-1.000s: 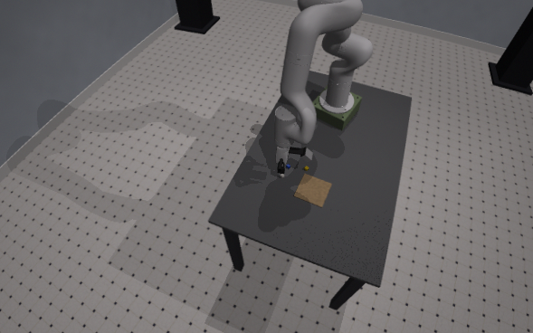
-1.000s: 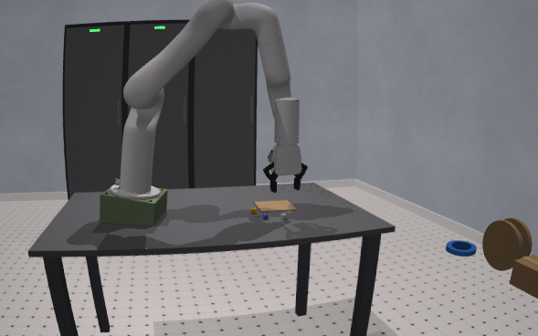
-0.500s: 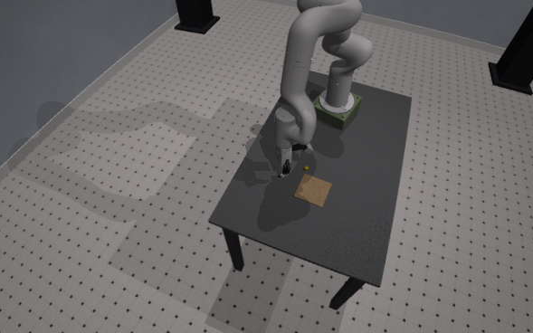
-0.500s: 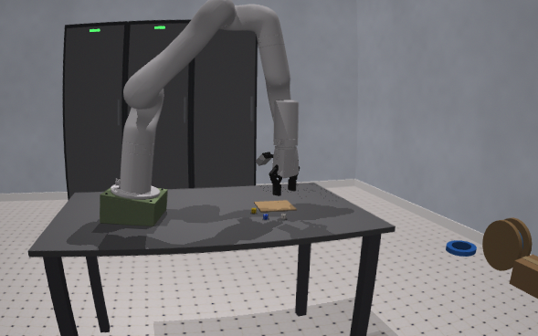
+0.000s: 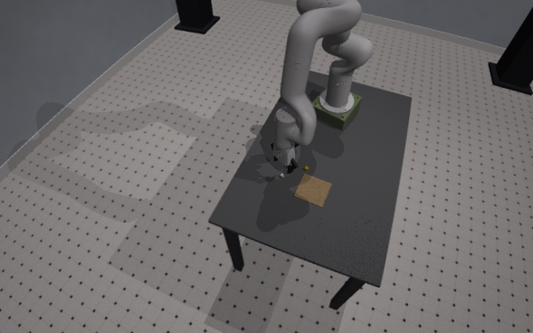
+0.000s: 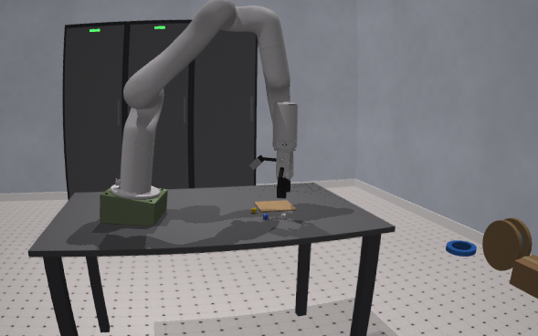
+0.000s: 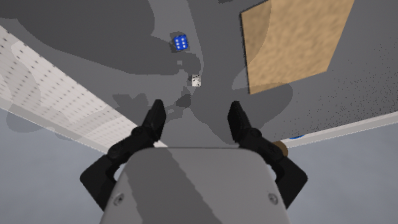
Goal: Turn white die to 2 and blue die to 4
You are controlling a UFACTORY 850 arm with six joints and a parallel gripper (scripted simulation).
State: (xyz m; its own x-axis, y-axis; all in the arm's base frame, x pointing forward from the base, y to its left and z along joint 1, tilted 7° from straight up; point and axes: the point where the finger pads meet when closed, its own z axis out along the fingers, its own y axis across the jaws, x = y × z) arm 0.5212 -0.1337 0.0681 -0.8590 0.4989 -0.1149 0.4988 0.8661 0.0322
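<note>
The white die lies 90 mm below my hand. The rest, counted from my hand: blue die (60 mm behind, 10 mm to the left, 90 mm below); then yellow die (80 mm behind, 100 mm to the left, 90 mm below); then tan mat (20 mm ahead, 160 mm to the left, 90 mm below).
</note>
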